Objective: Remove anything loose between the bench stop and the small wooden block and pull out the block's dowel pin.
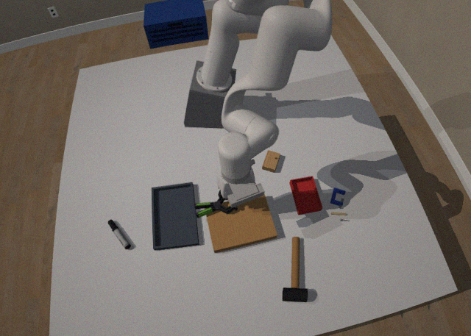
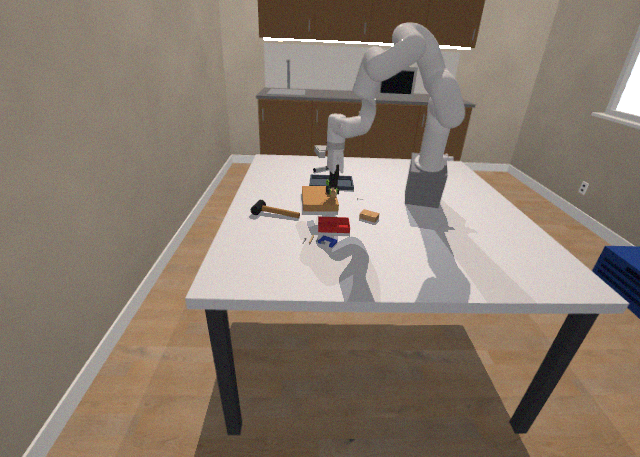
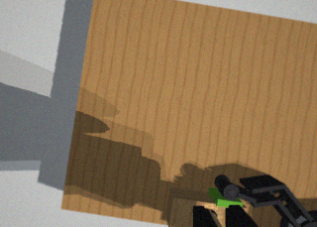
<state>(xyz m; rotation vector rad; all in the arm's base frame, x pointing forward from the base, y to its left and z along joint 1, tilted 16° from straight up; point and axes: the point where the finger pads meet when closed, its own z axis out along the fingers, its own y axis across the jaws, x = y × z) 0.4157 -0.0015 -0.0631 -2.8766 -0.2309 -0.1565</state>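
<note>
Now: the small wooden block 5 cm below my hand. The rest, counted from my hand: red box 23 cm to the left, 9 cm below, 2 cm ahead; then grey tray 21 cm to the right, 9 cm below, 2 cm behind; then dowel pin 2 cm below.
</note>
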